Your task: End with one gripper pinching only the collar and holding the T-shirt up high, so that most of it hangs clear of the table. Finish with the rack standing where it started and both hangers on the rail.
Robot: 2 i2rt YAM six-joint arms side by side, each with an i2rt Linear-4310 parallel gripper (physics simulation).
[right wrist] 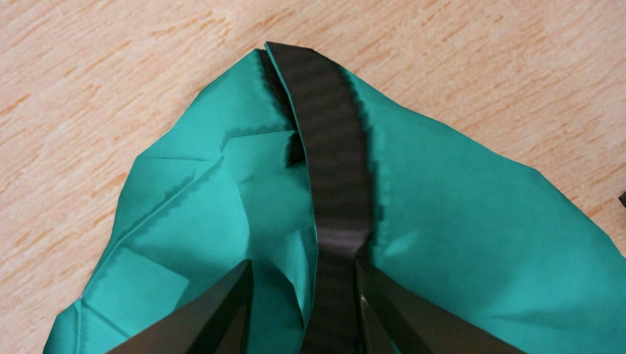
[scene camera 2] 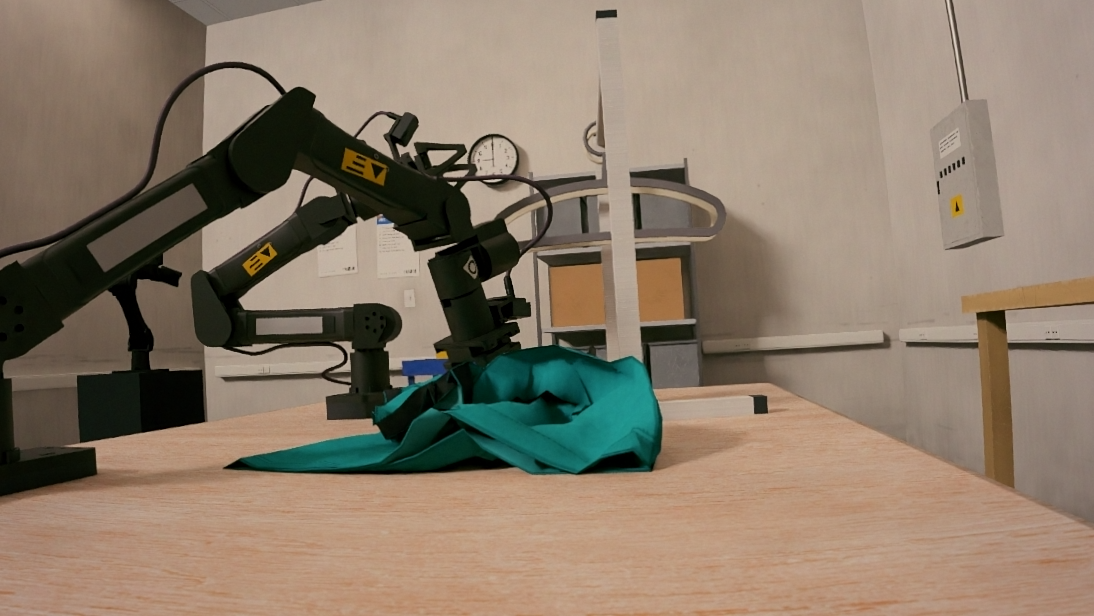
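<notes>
The teal T-shirt [scene camera 2: 604, 417] [right wrist: 440, 200] lies crumpled on the table. Its black collar band [right wrist: 337, 150] runs down the right wrist view. My right gripper [scene camera 2: 457, 386] [right wrist: 303, 271] is low at the shirt, partly open, its tips partly hidden by cloth in scene camera 2. The band passes between its fingers, nearer the right-hand one, with a gap at the other. My left gripper [scene camera 2: 468, 160] is open and raised behind the right arm, away from the shirt. The white rack [scene camera 2: 621, 229] stands upright behind the shirt. A grey-edged hanger [scene camera 2: 718, 214] hangs at its post; a second cannot be told apart.
The rack's foot [scene camera 2: 708, 407] rests on the wooden table [scene camera 2: 535, 543] to the right of the shirt. The left arm's base [scene camera 2: 358, 405] stands at the back, the right arm's base [scene camera 2: 49, 468] at the left edge. A shelf unit [scene camera 2: 691, 290] stands beyond the table.
</notes>
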